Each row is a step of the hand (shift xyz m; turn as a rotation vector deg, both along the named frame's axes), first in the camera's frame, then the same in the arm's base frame.
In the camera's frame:
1: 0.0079 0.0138 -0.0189 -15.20 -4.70 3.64
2: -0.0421 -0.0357 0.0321 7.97 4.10 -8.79
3: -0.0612 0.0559 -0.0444 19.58 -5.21 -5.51
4: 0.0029 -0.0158 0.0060 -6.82 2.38 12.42
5: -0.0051 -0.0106 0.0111 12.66 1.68 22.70
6: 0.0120 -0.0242 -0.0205 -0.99 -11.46 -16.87
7: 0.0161 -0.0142 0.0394 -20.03 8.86 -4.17
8: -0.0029 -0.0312 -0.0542 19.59 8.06 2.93
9: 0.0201 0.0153 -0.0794 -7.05 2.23 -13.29
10: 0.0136 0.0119 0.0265 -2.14 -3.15 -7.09
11: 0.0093 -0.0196 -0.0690 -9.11 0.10 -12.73
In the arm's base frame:
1: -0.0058 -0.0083 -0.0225 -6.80 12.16 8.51
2: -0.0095 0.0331 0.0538 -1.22 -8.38 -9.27
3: -0.0475 0.0561 -0.0586 4.23 -20.49 -1.80
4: 0.0007 -0.0064 0.0159 6.88 11.41 5.37
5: 0.0023 0.0043 0.0154 24.89 -1.09 7.61
6: -0.0180 -0.0276 0.0082 -17.58 -10.27 1.52
7: 0.0342 -0.0039 0.0288 -10.74 18.59 -6.03
8: -0.0544 -0.0310 0.0001 15.37 -11.93 -8.88
9: -0.0458 -0.0412 -0.0561 -13.27 1.63 -7.25
10: 0.0319 0.0037 0.0007 -7.72 -2.22 -0.47
11: -0.0555 -0.0422 -0.0193 -14.66 2.70 -4.79

